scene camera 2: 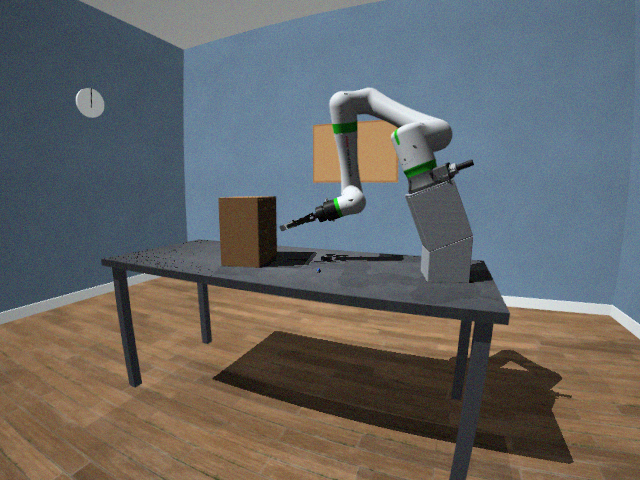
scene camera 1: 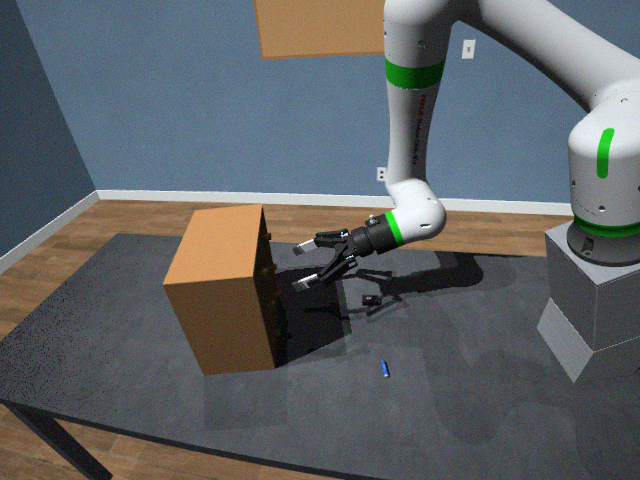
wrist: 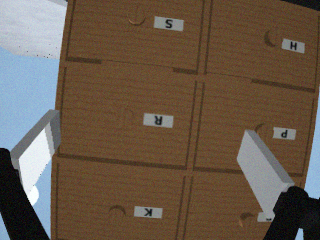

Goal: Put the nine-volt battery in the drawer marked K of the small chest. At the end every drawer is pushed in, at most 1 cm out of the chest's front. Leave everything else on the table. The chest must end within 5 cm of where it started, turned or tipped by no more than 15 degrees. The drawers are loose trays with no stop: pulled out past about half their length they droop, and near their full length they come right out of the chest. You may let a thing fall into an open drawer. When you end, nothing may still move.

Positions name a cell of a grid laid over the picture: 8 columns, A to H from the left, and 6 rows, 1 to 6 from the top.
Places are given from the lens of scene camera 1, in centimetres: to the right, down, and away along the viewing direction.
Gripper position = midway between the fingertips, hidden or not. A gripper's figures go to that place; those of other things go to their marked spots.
my gripper (scene camera 1: D4): -7, 8, 92
brown chest (scene camera 1: C4): -22, 9, 68
